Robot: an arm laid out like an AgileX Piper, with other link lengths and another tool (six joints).
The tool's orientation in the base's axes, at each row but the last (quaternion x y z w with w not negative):
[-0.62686, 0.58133, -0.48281, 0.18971]
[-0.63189, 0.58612, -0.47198, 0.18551]
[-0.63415, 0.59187, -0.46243, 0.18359]
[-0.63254, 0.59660, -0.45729, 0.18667]
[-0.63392, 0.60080, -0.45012, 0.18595]
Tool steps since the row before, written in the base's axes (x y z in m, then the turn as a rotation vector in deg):
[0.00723, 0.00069, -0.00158, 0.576, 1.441, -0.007]
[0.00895, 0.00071, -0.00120, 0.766, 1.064, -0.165]
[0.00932, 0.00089, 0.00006, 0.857, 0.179, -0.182]
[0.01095, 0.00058, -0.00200, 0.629, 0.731, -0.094]
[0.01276, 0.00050, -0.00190, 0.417, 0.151, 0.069]
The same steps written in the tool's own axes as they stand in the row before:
[-0.00226, -0.00286, 0.00648, -1.399, -0.672, 0.013]
[-0.00229, -0.00429, 0.00764, -1.139, -0.563, 0.364]
[-0.00199, -0.00567, 0.00718, -0.342, -0.397, 0.724]
[-0.00267, -0.00496, 0.00962, -0.792, -0.454, 0.326]
[-0.00275, -0.00621, 0.01098, -0.169, -0.333, 0.249]

